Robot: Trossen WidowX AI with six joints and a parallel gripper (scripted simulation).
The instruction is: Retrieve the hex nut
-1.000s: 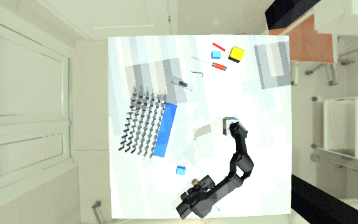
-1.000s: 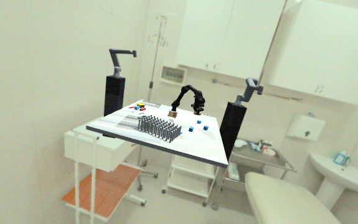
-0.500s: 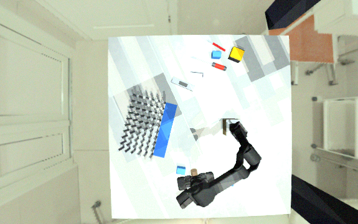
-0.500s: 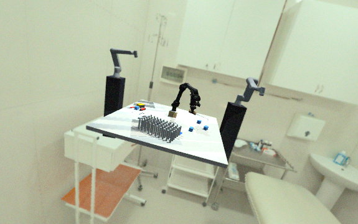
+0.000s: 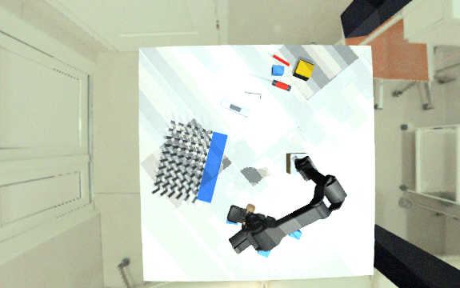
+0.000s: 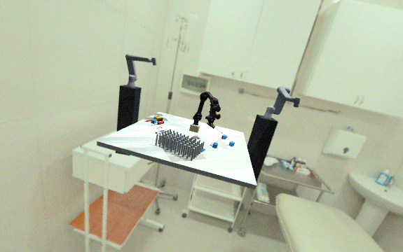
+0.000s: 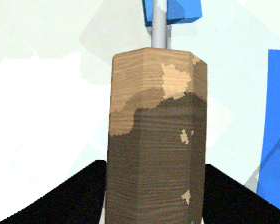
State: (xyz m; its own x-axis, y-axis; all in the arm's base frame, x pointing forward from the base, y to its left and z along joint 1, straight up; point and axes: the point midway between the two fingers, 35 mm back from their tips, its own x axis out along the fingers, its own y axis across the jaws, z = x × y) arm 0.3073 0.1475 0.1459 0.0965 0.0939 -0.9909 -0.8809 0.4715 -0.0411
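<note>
Right now my gripper tip is 20 cm to the left of the blue taped strip, 20 cm above it and 14 cm short of it. From my gripper tip the other things lie so: yellow block (64 cm to the right, 43 cm behind, 18 cm below); hook tool (9 cm to the left, 5 cm ahead, 3 cm below); grey flat tool (50 cm to the right, 18 cm below, 4 cm behind).
</note>
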